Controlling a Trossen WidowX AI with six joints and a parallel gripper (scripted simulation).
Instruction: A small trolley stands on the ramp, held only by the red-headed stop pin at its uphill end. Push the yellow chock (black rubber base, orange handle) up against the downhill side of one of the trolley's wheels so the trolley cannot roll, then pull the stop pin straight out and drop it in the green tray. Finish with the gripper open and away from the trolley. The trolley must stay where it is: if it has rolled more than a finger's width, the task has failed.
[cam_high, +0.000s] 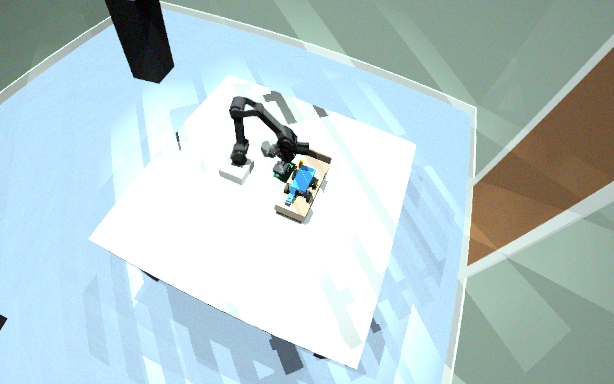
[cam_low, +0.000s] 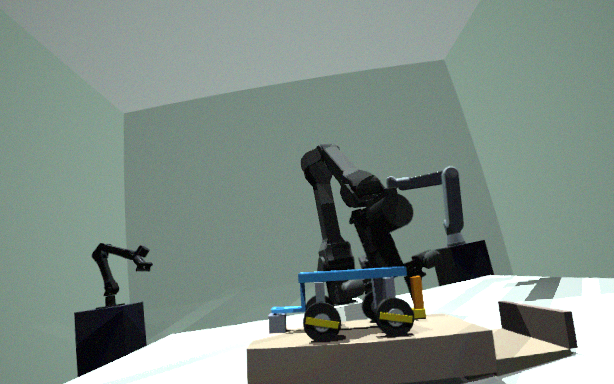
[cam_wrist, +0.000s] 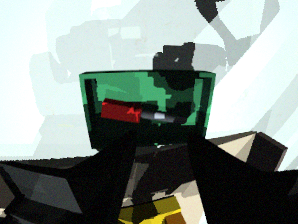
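Right now my gripper tip is 10 mm past the red-headed stop pin, 10 mm to the left of it and 40 mm above it. Round my gripper tip: trolley 110 mm ahead, 120 mm to the right, 60 mm above; yellow chock 60 mm ahead, 30 mm to the right, 40 mm above; dark end wall 140 mm ahead, 140 mm to the left, 20 mm below.
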